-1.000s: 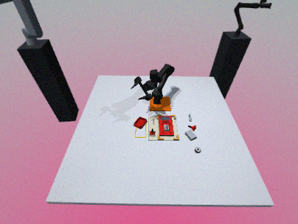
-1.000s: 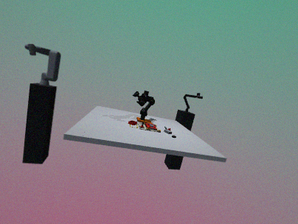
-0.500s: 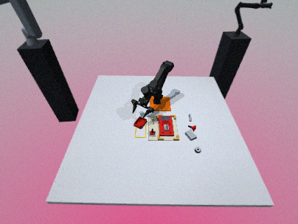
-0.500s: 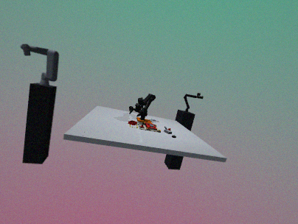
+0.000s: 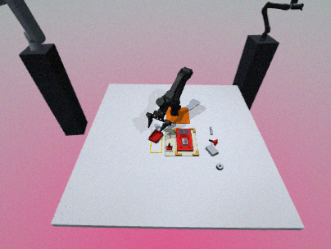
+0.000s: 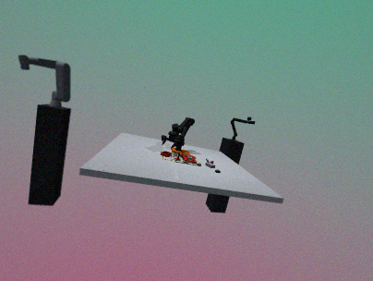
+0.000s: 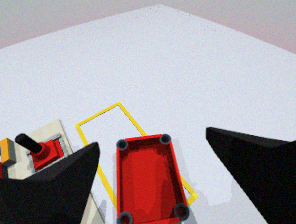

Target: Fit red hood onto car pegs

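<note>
Now: the red hood 10 mm to the left of my gripper tip and 80 mm below it.
</note>
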